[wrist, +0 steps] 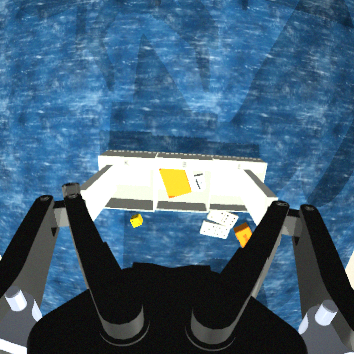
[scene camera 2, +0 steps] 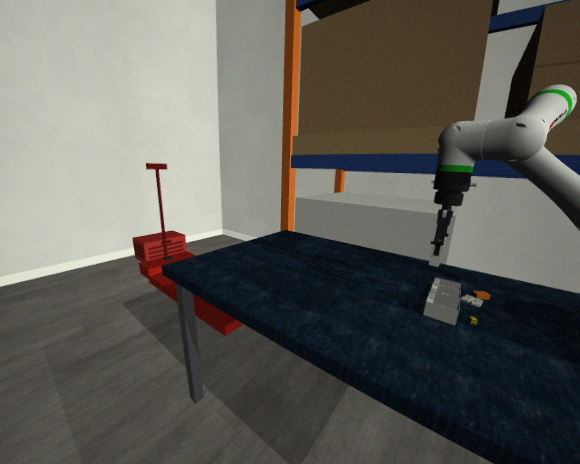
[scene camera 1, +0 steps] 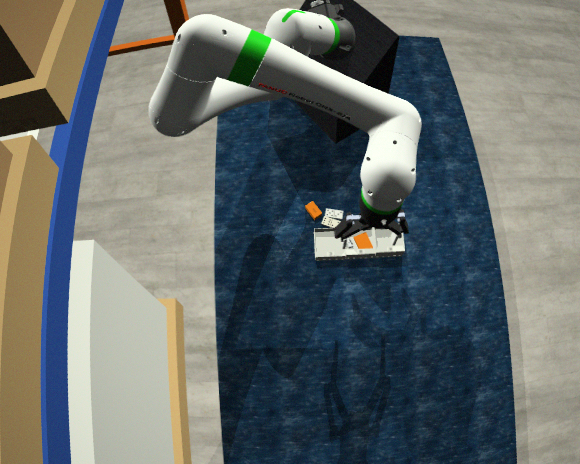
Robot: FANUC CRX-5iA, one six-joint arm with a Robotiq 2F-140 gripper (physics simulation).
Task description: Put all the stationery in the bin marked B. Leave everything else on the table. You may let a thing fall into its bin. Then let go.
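Seen in the pictures: gripper, fingertip midpoint: (wrist: 177,179) (scene camera 2: 435,259) (scene camera 1: 368,242); arm's base at its link origin: (scene camera 1: 334,37).
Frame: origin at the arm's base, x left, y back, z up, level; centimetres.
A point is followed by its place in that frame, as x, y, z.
The row of three pale bins (scene camera 2: 442,312) @[7.9, -55.6, -27.0] stands on the table. In the middle one, bin B (scene camera 1: 360,256) @[-5.2, -58.3, -27.9] (wrist: 183,205) @[-4.4, -50.1, -27.4], lie an orange pad-like block (scene camera 1: 363,240) @[-3.3, -53.8, -28.0] (wrist: 175,182) @[-3.4, -54.0, -28.0] and, beside it, a small white piece with black marks (scene camera 1: 349,243) @[-7.4, -53.9, -27.9] (wrist: 198,181) @[-7.1, -53.9, -27.9]. The bin letters are too small to read. My gripper (scene camera 1: 370,242) @[-4.4, -58.9, -15.5] (scene camera 2: 435,259) @[-4.4, -58.9, -15.5] (wrist: 177,179) @[-4.4, -58.9, -15.5] is wide open and empty, high above the bins. Another orange block (scene camera 1: 313,210) @[-15.3, -42.2, -28.0] (scene camera 2: 481,295) @[-13.8, -42.0, -28.3] (wrist: 243,235) @[-14.7, -42.7, -28.0] lies on the table beside two dominoes.
Two white dominoes (scene camera 1: 333,213) @[-9.8, -43.7, -29.1] (wrist: 223,217) @[-11.2, -46.3, -29.1] lie on the arm's side of the bins; they also show in scene camera 2 (scene camera 2: 472,300) @[-8.6, -45.4, -28.9]. A small yellow die (scene camera 2: 473,320) @[5.2, -47.3, -28.4] (wrist: 136,220) @[4.1, -47.5, -28.1] lies near the other end of that side. The bins' upright walls stand below the gripper.
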